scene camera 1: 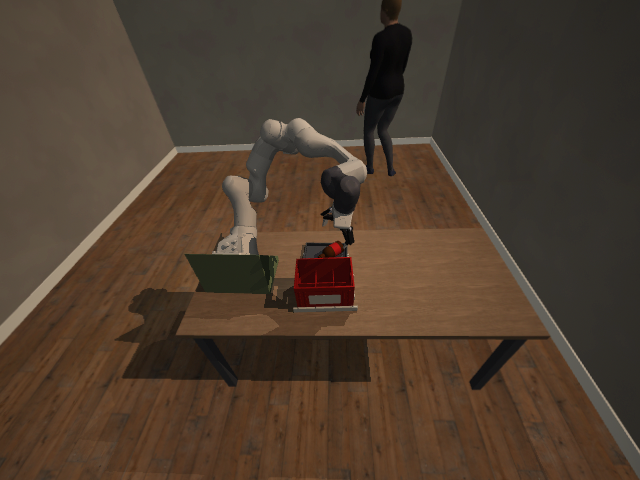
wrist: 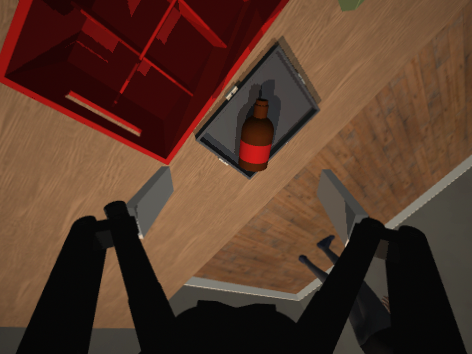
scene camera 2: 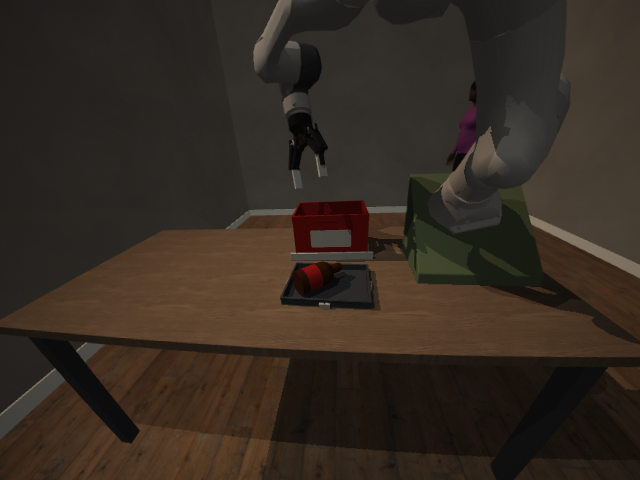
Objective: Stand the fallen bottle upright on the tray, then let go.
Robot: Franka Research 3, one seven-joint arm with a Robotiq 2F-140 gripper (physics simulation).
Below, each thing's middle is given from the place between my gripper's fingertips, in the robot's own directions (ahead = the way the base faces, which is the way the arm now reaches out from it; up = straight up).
I see the brown bottle (scene camera 2: 312, 277) 30 mm behind my hand, 150 mm to the left of it and 250 mm below it.
